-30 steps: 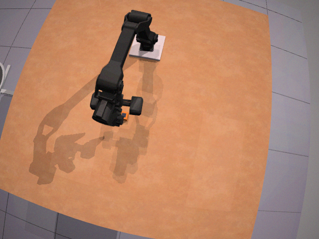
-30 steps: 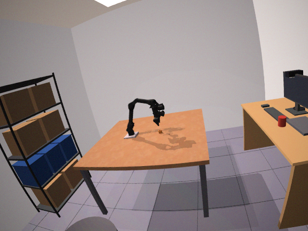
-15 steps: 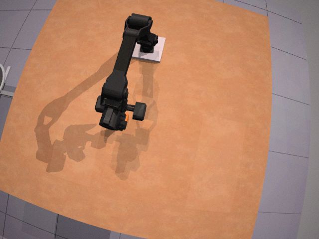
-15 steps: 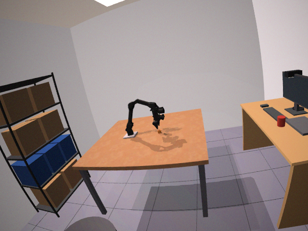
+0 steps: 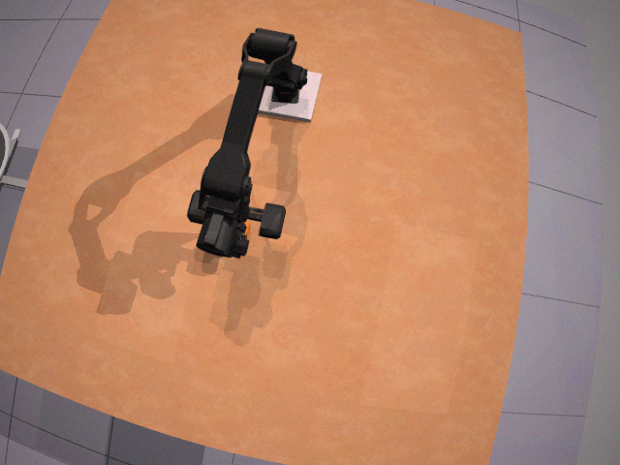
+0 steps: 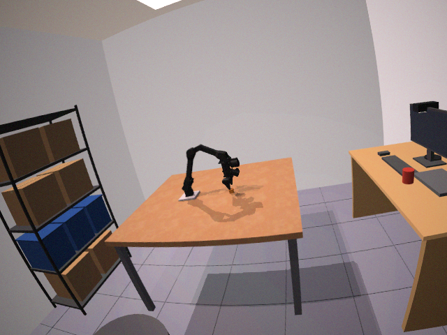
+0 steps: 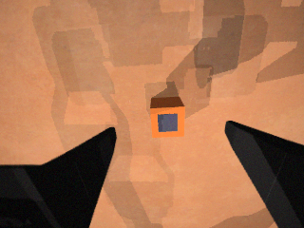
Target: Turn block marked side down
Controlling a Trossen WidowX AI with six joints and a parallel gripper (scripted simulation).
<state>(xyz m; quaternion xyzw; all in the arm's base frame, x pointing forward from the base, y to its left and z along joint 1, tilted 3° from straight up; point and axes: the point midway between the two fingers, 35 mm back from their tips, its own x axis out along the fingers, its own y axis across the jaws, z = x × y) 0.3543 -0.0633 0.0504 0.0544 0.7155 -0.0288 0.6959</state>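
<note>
Right now the orange block is 2 cm below my gripper tip.
</note>
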